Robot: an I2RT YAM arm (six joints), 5 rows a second.
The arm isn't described. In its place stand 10 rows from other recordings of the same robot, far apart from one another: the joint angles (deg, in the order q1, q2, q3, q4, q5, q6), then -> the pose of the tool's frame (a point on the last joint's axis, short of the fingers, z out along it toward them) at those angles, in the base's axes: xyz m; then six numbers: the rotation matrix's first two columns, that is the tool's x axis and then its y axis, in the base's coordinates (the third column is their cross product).
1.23 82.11 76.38 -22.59 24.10 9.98 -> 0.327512, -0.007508, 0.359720, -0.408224, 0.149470, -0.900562, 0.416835, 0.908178, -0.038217
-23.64 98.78 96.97 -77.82 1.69 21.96 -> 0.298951, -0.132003, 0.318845, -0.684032, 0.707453, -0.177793, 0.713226, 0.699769, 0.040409
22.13 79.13 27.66 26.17 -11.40 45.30 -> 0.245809, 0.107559, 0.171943, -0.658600, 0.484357, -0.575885, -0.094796, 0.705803, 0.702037
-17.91 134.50 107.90 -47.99 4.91 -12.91 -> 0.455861, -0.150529, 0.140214, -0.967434, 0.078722, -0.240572, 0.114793, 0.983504, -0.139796
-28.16 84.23 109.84 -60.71 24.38 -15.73 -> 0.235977, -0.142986, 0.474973, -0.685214, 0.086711, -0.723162, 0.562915, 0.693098, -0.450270
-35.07 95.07 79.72 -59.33 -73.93 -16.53 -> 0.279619, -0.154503, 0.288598, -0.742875, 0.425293, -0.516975, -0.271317, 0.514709, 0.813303
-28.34 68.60 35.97 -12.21 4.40 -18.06 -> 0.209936, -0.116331, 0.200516, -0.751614, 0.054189, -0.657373, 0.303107, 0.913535, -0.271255
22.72 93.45 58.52 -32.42 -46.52 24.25 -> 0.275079, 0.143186, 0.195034, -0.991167, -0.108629, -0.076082, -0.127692, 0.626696, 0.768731
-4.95 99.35 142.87 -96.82 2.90 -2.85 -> 0.263561, -0.024634, 0.498372, -0.803580, 0.019754, -0.594869, 0.076438, 0.994598, -0.070229
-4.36 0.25 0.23 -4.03 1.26 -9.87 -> 0.109960, -0.009169, 0.166828, -0.086157, -0.165300, -0.982473, 0.084356, 0.981388, -0.172515
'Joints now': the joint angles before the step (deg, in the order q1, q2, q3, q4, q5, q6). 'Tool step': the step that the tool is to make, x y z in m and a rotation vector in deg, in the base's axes. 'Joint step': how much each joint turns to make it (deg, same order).
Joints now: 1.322, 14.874, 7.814, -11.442, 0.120, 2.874
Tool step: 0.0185, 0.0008, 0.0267, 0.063, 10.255, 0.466
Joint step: 0.018, 14.438, 10.599, -6.412, -0.530, 0.096
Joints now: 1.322, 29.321, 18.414, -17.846, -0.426, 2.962
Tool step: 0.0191, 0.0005, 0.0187, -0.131, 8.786, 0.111
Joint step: -0.010, 10.705, 8.944, -7.026, -0.140, -0.007
